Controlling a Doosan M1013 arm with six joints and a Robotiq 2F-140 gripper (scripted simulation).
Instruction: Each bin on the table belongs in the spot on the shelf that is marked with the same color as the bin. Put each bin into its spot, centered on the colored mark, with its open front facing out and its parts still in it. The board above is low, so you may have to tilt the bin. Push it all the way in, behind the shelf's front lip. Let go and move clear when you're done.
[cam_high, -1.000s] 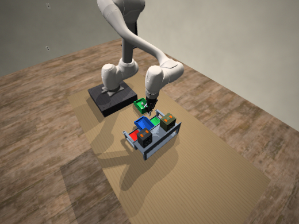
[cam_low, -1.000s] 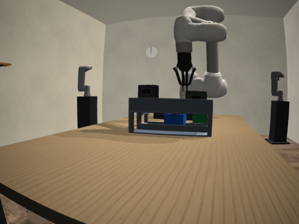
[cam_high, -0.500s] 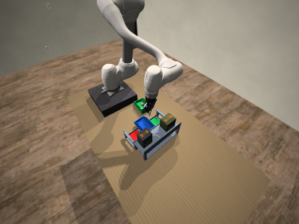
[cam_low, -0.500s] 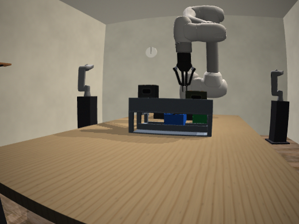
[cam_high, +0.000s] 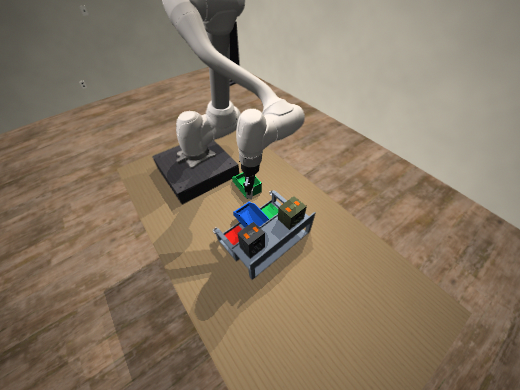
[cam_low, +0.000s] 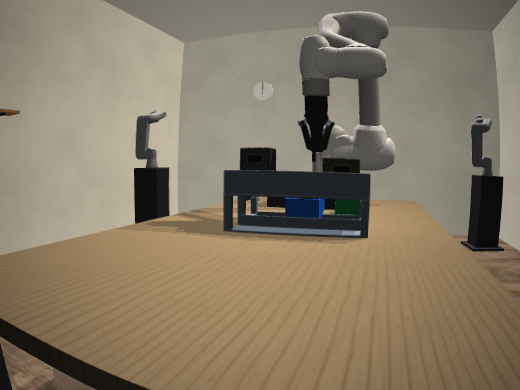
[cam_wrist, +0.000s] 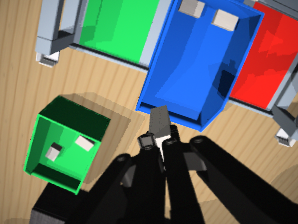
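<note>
Right now my hand is 130 mm above the blue bin, 40 mm short of it and 30 mm to the left of it. Also, from my hand: olive box (200 mm ahead, 80 mm to the left, 40 mm below); then black box (180 mm ahead, 150 mm to the right, 30 mm below); then green bin (180 mm behind, 150 mm below, 130 mm to the left).
</note>
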